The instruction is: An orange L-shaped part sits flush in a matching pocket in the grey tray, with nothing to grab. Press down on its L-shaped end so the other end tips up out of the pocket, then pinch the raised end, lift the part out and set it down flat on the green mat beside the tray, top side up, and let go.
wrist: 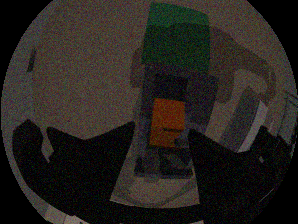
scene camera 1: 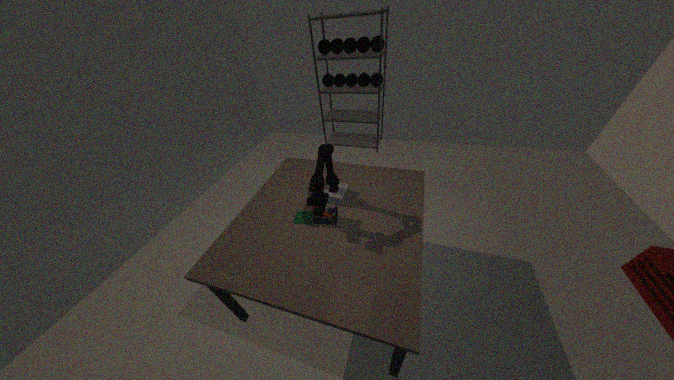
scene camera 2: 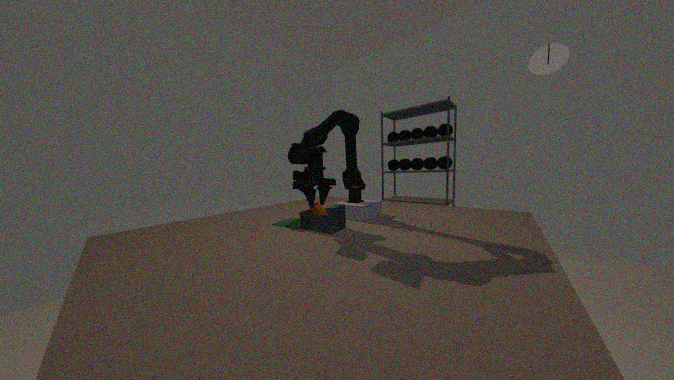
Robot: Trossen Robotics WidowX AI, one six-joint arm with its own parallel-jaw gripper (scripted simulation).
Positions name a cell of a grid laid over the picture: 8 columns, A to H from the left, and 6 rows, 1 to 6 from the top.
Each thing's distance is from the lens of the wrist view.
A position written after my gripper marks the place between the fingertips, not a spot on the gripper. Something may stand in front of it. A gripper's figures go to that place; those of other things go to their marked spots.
my gripper (wrist: E4): 10 cm
orange part (wrist: E4): 9 cm
green mat (wrist: E2): 19 cm
The marked spots on the orange part and the green mat are 14 cm apart.
